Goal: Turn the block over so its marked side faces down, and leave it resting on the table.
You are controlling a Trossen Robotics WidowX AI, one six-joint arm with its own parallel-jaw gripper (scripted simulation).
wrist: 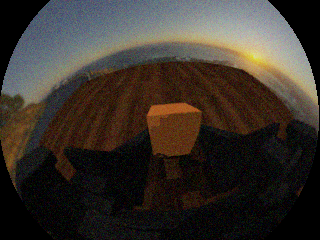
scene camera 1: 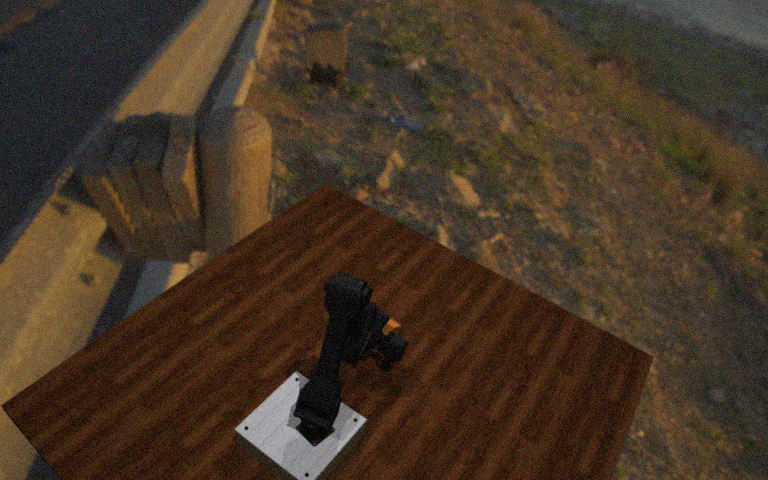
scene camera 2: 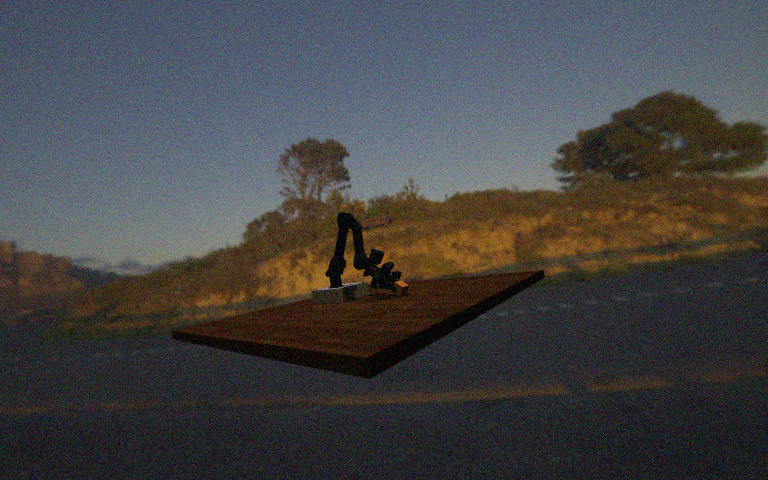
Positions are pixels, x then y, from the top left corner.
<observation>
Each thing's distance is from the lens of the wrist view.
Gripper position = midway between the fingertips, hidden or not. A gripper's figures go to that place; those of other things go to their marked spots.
my gripper point(wrist: 172, 128): 0.10 m
block point(wrist: 174, 128): 0.07 m
</observation>
